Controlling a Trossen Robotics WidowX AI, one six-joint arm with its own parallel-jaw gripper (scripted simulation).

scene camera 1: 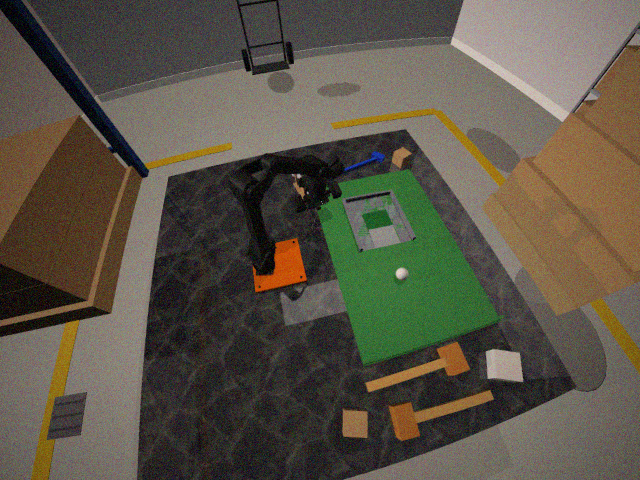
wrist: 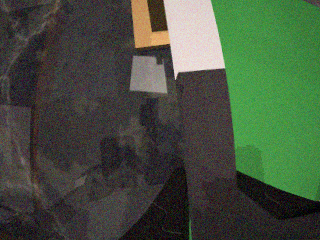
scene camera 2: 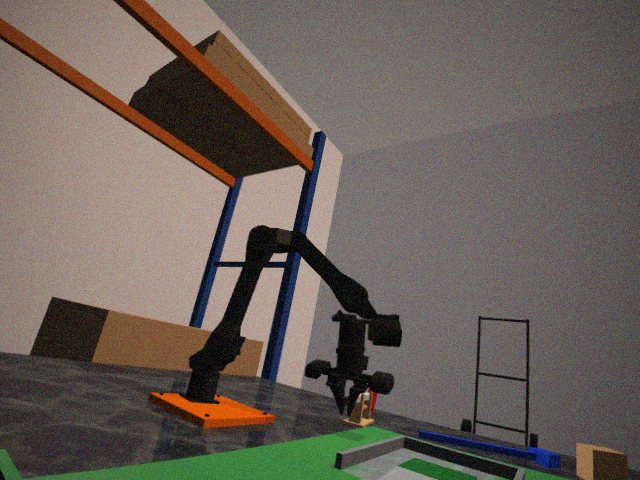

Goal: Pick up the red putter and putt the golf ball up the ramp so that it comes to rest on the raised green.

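Observation:
The gripper's got hold of a red putter, and you can see the gripper in scene camera 1 and in the wrist view too. There's also a white cube here, and a green mat.

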